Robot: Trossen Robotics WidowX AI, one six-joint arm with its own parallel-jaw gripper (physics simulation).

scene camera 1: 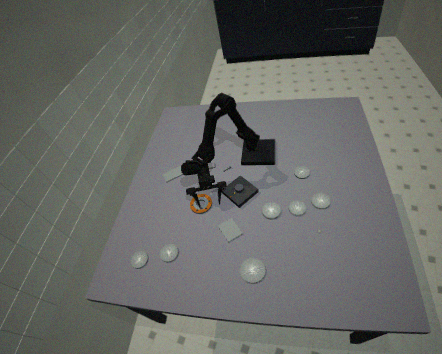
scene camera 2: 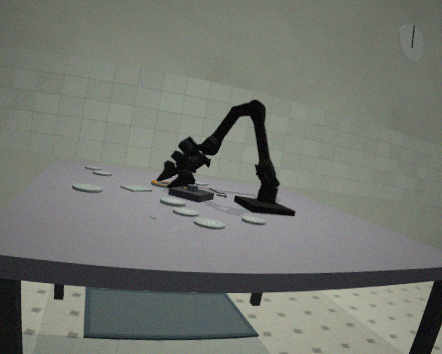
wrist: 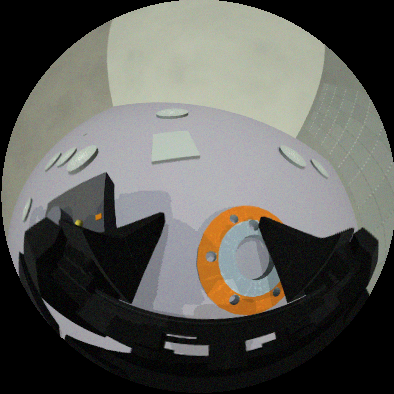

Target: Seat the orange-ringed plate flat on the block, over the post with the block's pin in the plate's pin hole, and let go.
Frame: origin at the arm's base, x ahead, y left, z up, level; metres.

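Where they show: gripper, fingertip midpoint: (scene camera 1: 210, 206) (scene camera 2: 162, 183) (wrist: 213, 219); arm's base, origin of the base link: (scene camera 1: 251, 147) (scene camera 2: 266, 202).
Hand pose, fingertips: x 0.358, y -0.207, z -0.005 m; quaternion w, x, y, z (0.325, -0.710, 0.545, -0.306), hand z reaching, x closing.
Each offset is from my fingertips to the centre of the thing. "spot": to the spot under its first point.
The orange-ringed plate {0.022 m back, 0.047 m right, 0.009 m down} (scene camera 1: 193, 205) (scene camera 2: 155, 183) (wrist: 209, 280) lies flat on the table, with a pale blue inner ring and a central hole. My gripper (scene camera 1: 210, 205) (scene camera 2: 164, 184) (wrist: 213, 219) is open and holds nothing. In the wrist view its right finger overlaps the plate's right side, and its left finger is between plate and block, clear of the plate. The dark block {0.076 m back, 0.139 m left, 0.007 m up} (scene camera 1: 241, 198) (scene camera 2: 192, 195) (wrist: 82, 200) stands beside the plate, with a round post {spot: 0.074 m back, 0.141 m left, 0.029 m up} (scene camera 1: 239, 187) (wrist: 54, 216), a small yellow pin {spot: 0.055 m back, 0.113 m left, 0.014 m up} (wrist: 78, 223) and an orange mark {spot: 0.038 m back, 0.097 m left, 0.011 m up} (wrist: 98, 216) on top.
A pale square tile {0.122 m ahead, 0.095 m left, 0.012 m down} (scene camera 1: 230, 230) (scene camera 2: 136, 188) (wrist: 175, 146) lies beyond the block. Several pale discs lie around, including a large one {0.306 m ahead, 0.187 m left, 0.010 m down} (scene camera 1: 253, 270) (wrist: 172, 113). A pale strip {0.228 m back, 0.219 m right, 0.011 m down} (scene camera 1: 173, 174) and a small thin part {0.230 m back, 0.073 m left, 0.009 m down} (scene camera 1: 227, 168) lie near the arm.
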